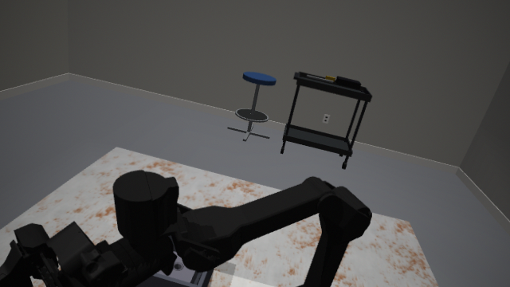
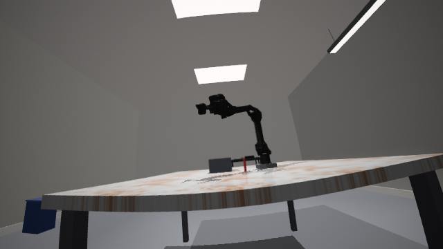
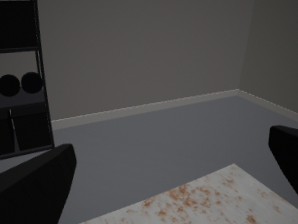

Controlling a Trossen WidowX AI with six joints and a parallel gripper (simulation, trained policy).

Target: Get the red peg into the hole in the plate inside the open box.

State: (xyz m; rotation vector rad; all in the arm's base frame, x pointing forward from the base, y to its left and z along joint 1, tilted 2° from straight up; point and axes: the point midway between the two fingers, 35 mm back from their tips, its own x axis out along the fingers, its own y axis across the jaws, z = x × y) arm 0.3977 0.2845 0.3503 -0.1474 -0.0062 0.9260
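Now: gripper tip 240 mm past the red peg, 220 mm to the left of it and 320 mm above it. The rest, counted from my gripper tip: dark box 100 mm behind, 430 mm to the right, 340 mm below; then grey plate 100 mm behind, 430 mm to the right, 320 mm below.
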